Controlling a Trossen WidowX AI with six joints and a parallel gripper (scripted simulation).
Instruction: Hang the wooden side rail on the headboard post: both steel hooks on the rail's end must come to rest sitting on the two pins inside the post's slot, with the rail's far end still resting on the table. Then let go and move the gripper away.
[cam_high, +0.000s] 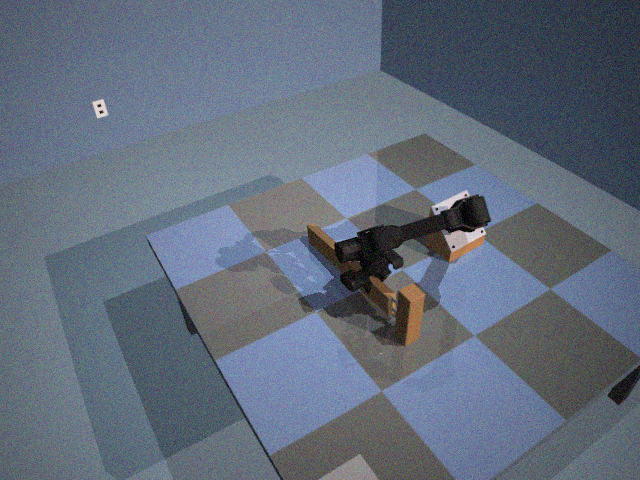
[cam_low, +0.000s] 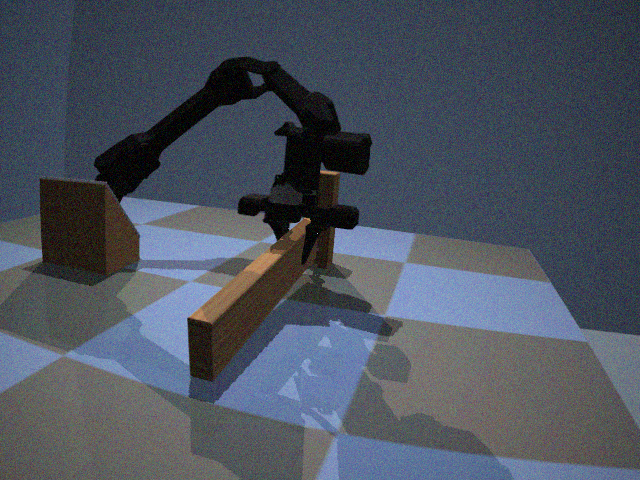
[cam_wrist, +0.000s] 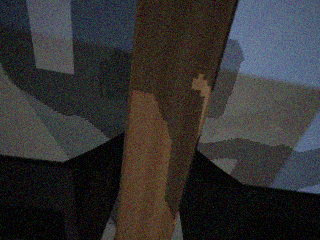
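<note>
Right now the headboard post is 160 mm to the left of my gripper tip, 40 mm above it and 20 mm behind it.
</note>
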